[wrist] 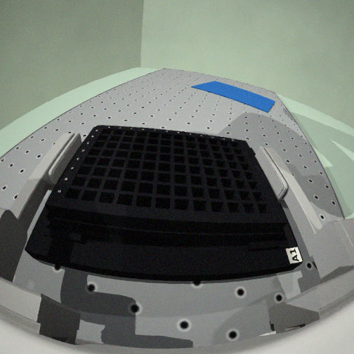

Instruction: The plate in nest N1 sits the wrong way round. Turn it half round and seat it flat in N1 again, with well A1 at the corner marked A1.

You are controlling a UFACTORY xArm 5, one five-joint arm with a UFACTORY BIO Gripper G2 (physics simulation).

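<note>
The black well plate (159, 214) sits in the black nest N1 (155, 257), in the middle of the wrist view. Its small row letters run down the left edge, with H at the near left, and small marks run along the far edge. The nest's white A1 label (294, 255) is at the near right corner, diagonally opposite the plate's far left corner, where the lettering starts. My gripper (171, 164) is shut on the plate, with one pad against its left side and one against its right side. The plate's underside is hidden.
A blue flat rectangle (235, 95) lies on the grey perforated deck (165, 107), beyond the nest and to the right. Pale green walls (240, 40) stand behind the deck. Shadows of the arm and gripper fall on the deck near the nest.
</note>
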